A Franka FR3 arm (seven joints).
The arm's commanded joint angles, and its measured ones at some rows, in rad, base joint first. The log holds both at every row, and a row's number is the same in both.
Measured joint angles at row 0:
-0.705 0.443 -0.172 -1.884 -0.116 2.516 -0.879
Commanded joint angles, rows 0 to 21:
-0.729 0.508 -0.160 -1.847 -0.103 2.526 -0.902
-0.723 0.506 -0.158 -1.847 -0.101 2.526 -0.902
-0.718 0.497 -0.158 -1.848 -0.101 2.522 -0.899
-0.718 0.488 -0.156 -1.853 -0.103 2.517 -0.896
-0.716 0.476 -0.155 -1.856 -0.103 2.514 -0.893
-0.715 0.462 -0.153 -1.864 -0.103 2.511 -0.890
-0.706 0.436 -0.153 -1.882 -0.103 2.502 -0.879
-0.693 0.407 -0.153 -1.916 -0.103 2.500 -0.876
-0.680 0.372 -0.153 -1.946 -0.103 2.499 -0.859
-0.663 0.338 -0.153 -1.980 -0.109 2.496 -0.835
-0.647 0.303 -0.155 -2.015 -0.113 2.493 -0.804
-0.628 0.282 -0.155 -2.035 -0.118 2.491 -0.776
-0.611 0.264 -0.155 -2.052 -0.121 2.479 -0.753
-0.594 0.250 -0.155 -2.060 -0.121 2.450 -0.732
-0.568 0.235 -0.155 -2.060 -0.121 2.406 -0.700
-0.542 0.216 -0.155 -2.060 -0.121 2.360 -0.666
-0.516 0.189 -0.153 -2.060 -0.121 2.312 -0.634
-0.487 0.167 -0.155 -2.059 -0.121 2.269 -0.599
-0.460 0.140 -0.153 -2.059 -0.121 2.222 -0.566
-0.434 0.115 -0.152 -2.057 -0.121 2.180 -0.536
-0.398 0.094 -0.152 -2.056 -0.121 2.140 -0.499
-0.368 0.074 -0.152 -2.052 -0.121 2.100 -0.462
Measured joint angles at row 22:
-0.447 0.169 -0.148 -2.019 -0.116 2.203 -0.563
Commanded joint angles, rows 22 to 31:
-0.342 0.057 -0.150 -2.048 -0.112 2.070 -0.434
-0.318 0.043 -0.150 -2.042 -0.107 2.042 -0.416
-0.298 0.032 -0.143 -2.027 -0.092 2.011 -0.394
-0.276 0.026 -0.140 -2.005 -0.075 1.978 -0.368
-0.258 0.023 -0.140 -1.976 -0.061 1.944 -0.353
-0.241 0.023 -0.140 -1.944 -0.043 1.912 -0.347
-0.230 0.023 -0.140 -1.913 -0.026 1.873 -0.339
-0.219 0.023 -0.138 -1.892 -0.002 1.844 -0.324
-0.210 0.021 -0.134 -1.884 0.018 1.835 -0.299
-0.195 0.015 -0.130 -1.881 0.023 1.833 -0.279
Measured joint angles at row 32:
-0.227 0.021 -0.131 -1.919 -0.025 1.885 -0.332
